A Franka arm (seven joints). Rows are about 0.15 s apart.
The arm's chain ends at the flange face. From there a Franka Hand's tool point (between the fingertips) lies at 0.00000 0.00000 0.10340 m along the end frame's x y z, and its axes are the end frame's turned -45 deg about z.
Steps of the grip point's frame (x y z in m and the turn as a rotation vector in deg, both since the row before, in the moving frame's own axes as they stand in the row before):
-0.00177 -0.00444 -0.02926 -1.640 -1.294 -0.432
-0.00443 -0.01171 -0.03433 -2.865 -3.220 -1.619
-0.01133 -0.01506 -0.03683 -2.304 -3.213 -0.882
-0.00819 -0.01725 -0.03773 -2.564 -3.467 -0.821
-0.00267 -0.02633 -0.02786 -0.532 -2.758 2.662
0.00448 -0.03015 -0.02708 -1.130 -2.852 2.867
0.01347 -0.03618 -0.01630 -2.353 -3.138 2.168
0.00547 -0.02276 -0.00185 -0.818 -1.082 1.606
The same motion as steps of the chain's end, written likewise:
-0.00485 -0.00563 -0.02919 -2.075 0.245 -0.432
-0.01107 -0.01291 -0.03404 -4.303 -0.251 -1.619
-0.01756 -0.00968 -0.03658 -3.901 -0.643 -0.882
-0.01689 -0.01410 -0.03744 -4.265 -0.639 -0.821
-0.01757 -0.02086 -0.02774 -2.326 -1.574 2.662
-0.01583 -0.02951 -0.02693 -2.816 -1.218 2.867
-0.01493 -0.04209 -0.01606 -3.883 -0.555 2.168
-0.01186 -0.02238 -0.00182 -1.344 -0.187 1.606

